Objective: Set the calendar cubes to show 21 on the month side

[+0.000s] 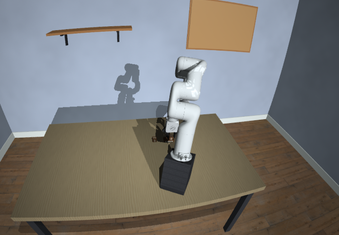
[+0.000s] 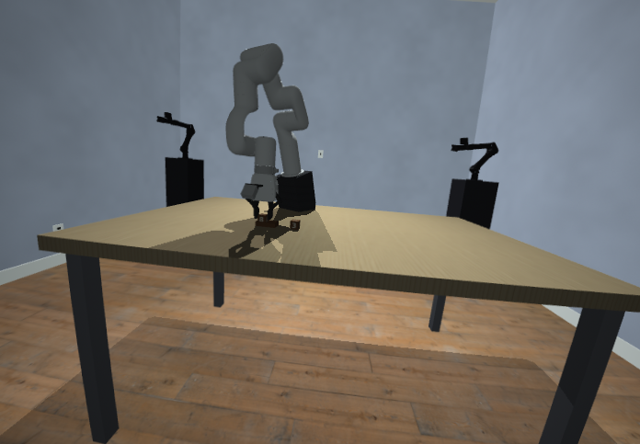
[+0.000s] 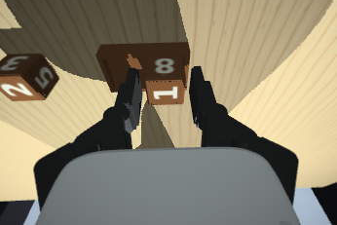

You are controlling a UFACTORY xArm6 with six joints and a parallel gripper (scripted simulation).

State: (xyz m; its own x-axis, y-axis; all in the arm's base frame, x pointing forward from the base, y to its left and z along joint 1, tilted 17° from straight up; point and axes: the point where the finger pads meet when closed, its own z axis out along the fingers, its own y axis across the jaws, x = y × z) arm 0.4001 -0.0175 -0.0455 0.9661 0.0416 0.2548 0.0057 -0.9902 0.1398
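The brown wooden tray is 30 mm below my hand and 20 mm to the left of it.
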